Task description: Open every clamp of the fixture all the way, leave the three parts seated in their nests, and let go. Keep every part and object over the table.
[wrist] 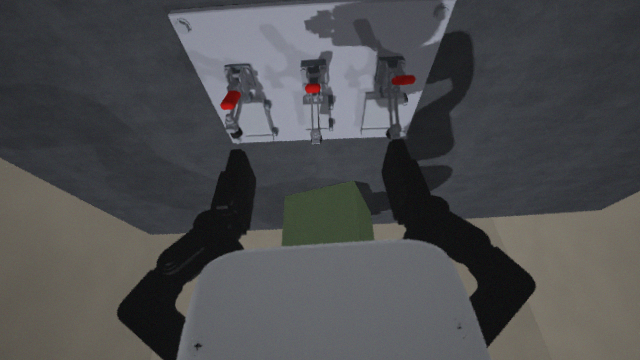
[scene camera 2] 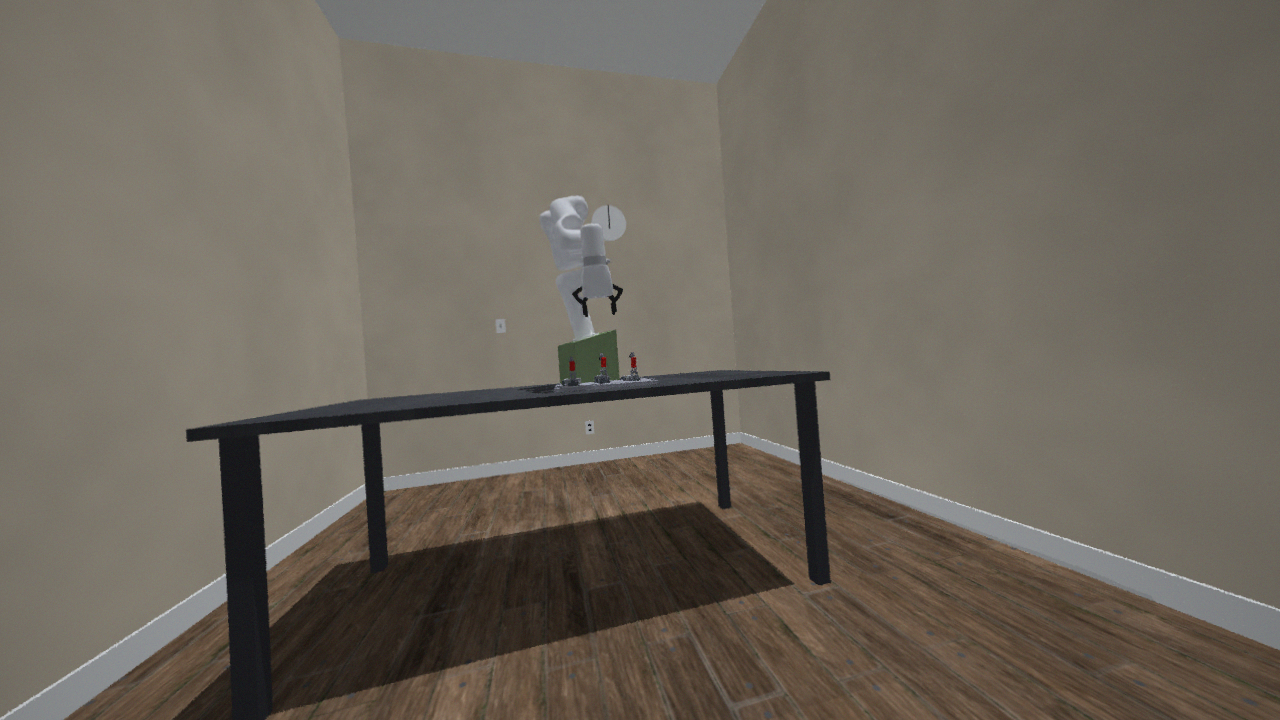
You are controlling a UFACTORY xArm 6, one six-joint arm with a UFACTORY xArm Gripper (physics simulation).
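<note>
The fixture plate lies on the table and carries three grey clamps with red handles. In the wrist view, the left handle, middle handle and right handle show; the clamp arms extend toward the plate's lower edge. In the scene view the three handles look roughly upright. How far each clamp is open cannot be told. Pale areas by the left and right arms blend with the plate, so the parts' seating is unclear. My gripper is open and empty, well above the fixture, touching no clamp.
The dark table stands on four legs. A green block stands behind the fixture, by the foot of the white arm. The arm's shadow falls across the plate and the table beside it.
</note>
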